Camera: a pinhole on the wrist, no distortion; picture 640 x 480 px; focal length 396.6 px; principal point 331.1 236.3 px. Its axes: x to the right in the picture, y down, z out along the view. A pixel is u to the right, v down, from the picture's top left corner.
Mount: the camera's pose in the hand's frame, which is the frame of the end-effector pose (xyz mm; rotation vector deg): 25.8 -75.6 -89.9 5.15 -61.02 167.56
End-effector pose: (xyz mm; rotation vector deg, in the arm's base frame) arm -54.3 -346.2 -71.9 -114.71 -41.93 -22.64
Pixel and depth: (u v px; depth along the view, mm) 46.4 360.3 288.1
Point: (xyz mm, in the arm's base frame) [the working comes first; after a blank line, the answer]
In the camera's frame: -206.8 90.1 288.1

-81.0 -86.9 249.5
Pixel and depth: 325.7 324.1 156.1
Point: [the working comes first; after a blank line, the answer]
In the camera's frame: -2.1 34.6 156.1

-157.9 -251.1 77.7
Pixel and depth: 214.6 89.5 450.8
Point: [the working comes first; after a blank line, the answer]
In the camera's frame: -132.4 -166.9 450.8

-69.2 111.7 7.8
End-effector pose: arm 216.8 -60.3 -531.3 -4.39 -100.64 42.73
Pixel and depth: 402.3 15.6 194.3
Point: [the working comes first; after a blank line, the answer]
In the camera's frame: 34.9 -108.1 194.3

137.1 -209.2 -483.5
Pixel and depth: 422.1 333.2 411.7
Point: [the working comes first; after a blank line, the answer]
In the camera's frame: 94.5 100.6 411.7

220.2 -487.7 -383.9
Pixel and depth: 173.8 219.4 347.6
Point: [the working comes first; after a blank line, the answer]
In the camera's frame: -137.9 -14.8 347.6

92.8 -292.6 -253.0
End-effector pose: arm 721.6 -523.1 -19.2 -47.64 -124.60 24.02
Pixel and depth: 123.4 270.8 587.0
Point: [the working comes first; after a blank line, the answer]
In the camera's frame: -307.4 51.1 587.0

100.3 -654.6 229.7
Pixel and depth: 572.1 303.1 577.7
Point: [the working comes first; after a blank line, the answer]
In the camera's frame: 351.0 97.3 577.7

416.8 -1120.4 -114.8
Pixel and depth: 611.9 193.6 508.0
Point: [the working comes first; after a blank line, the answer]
In the camera's frame: 359.7 -54.7 508.0

454.8 -1006.6 -231.7
